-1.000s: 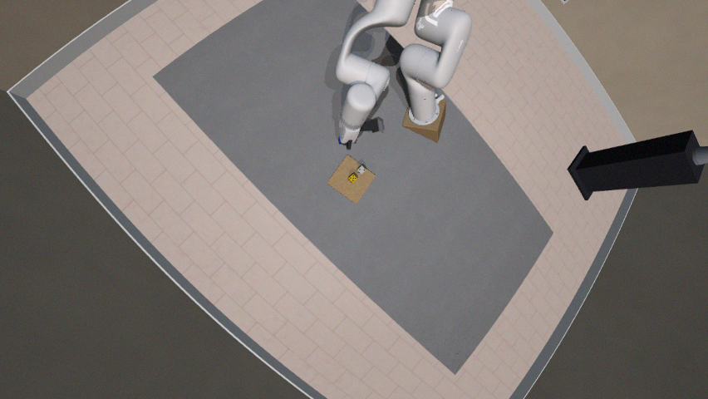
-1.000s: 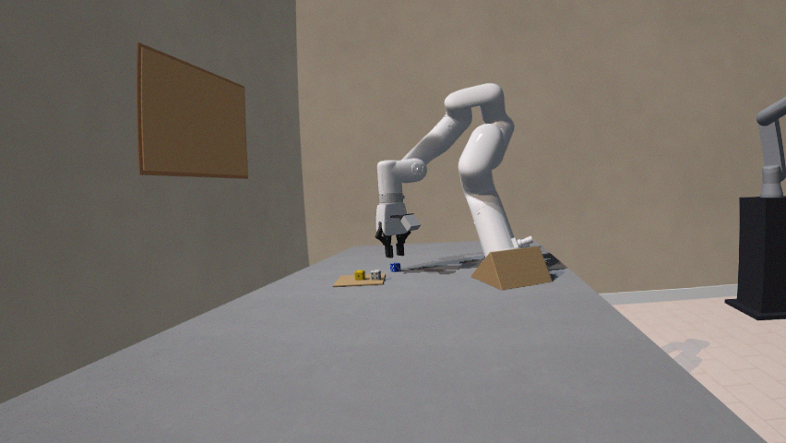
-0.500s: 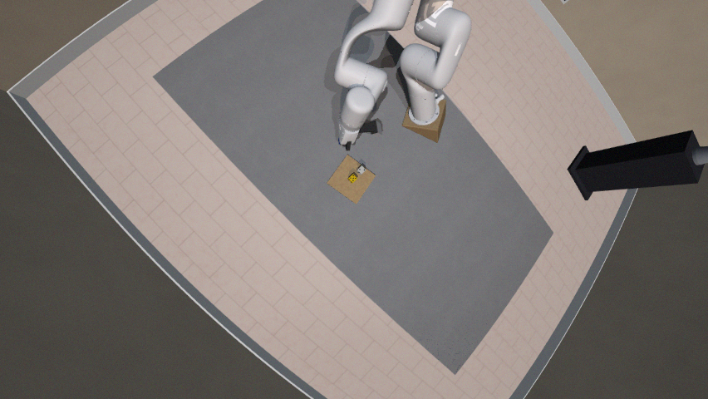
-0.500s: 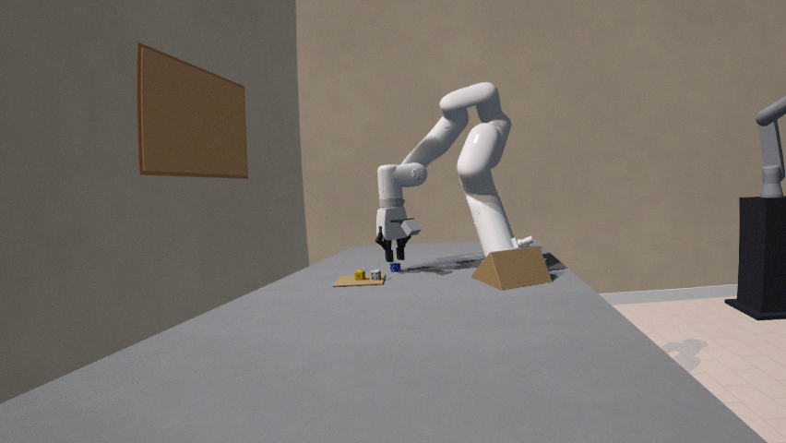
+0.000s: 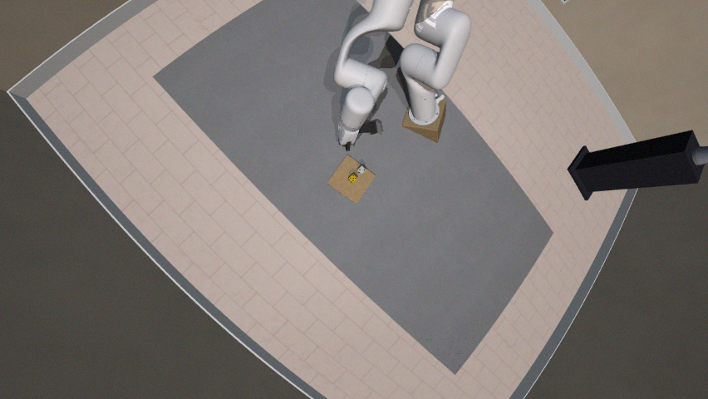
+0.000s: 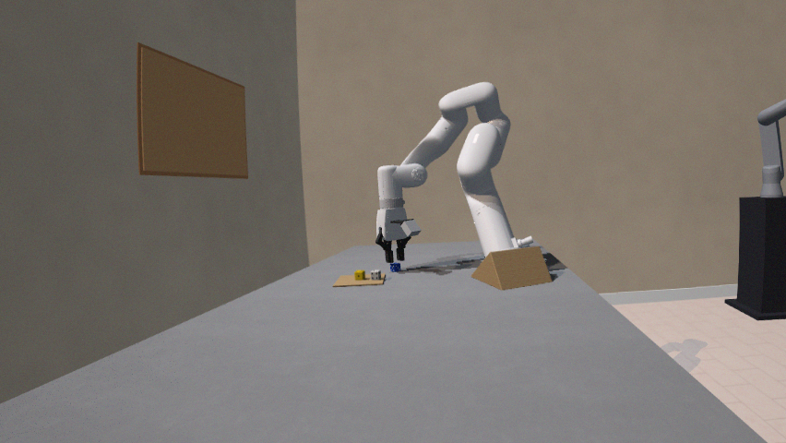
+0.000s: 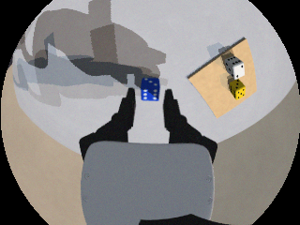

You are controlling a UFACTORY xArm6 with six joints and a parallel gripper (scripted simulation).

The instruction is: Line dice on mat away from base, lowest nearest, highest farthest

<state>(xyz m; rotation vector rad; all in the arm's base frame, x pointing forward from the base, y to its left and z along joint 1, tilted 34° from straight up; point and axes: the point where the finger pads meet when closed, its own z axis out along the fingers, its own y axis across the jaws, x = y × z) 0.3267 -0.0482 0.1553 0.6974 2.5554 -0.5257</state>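
Now: hand 4 cm above the blue die. The rest, counted from my hand: yellow die 7 cm ahead, 14 cm to the left, 3 cm below; tan mat 7 cm ahead, 14 cm to the left, 5 cm below; white die 2 cm ahead, 14 cm to the left, 3 cm below.
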